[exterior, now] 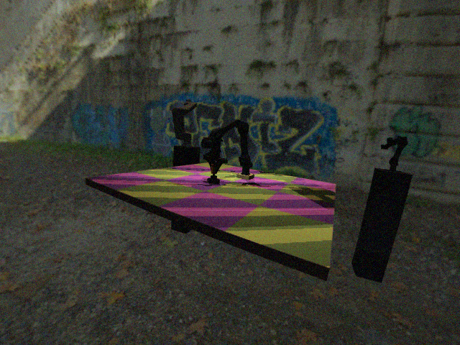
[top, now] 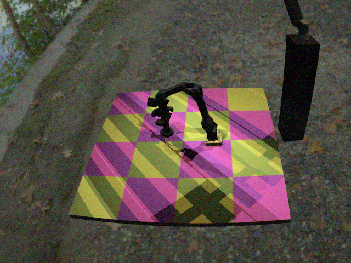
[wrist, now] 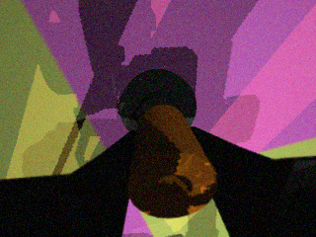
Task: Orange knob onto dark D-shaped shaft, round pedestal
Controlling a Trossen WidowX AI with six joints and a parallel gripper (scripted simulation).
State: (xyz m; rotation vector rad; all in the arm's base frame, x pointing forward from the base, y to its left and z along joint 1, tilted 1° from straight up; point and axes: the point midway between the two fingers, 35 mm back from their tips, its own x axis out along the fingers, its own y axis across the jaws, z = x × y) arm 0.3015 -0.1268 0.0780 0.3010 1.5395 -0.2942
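Right now the orange knob is 2 cm above my gripper tip. Round my gripper tip: pedestal 4 cm below.
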